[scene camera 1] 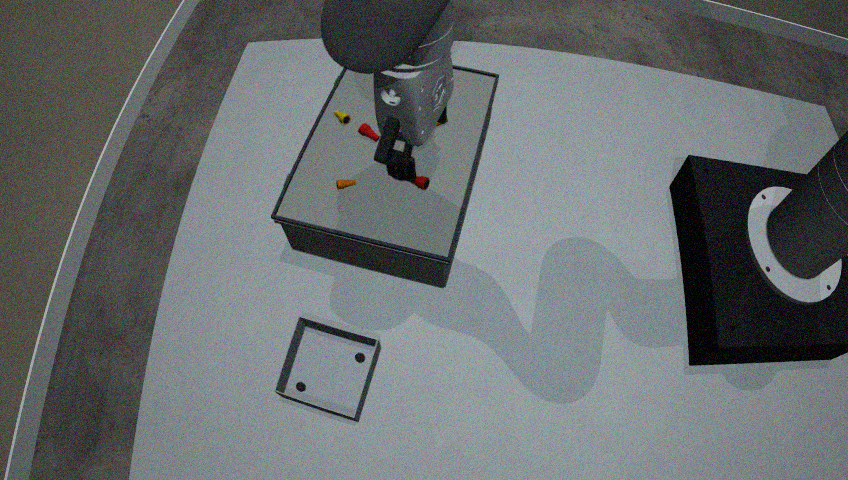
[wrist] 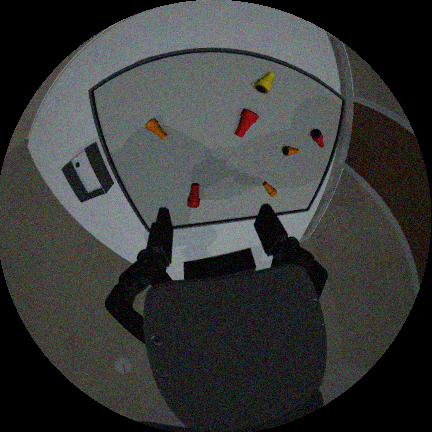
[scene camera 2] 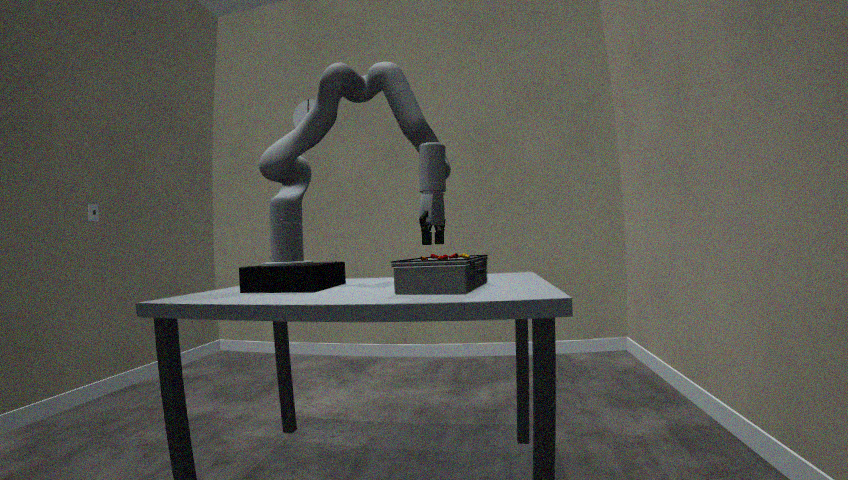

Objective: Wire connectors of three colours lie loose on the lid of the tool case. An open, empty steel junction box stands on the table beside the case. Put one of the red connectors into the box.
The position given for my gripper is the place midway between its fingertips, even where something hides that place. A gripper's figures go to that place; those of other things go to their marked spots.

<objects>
My gripper [scene camera 1: 418, 146] is 64 cm from the lens. A steel junction box [scene camera 1: 328, 368]: 68 cm from the lens.
</objects>
